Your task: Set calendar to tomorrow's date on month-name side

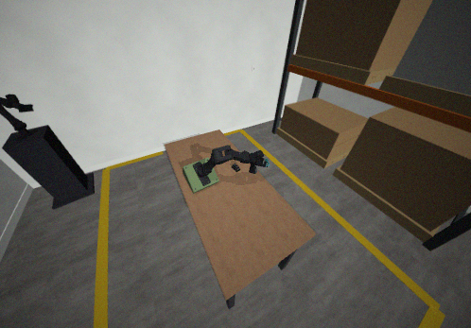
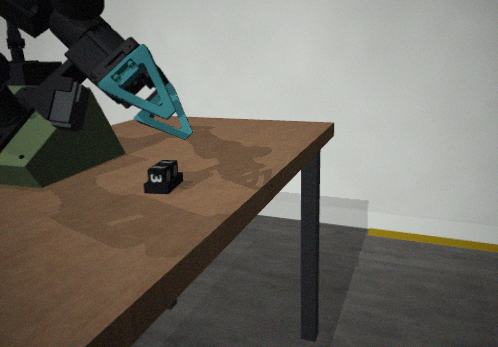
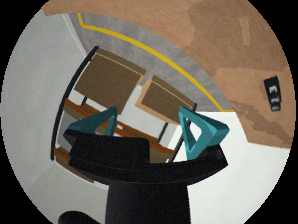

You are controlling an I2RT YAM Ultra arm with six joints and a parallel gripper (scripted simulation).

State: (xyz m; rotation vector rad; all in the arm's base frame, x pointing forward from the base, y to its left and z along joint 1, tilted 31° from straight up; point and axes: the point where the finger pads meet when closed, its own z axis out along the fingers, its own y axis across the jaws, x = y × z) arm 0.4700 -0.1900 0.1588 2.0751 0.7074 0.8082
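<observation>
Now: hand 13 cm past the black cube, 20 cm to the right of it and 14 cm above it. Also, from my hand: black tray (14 cm behind, 22 cm to the left, 15 cm below).
</observation>
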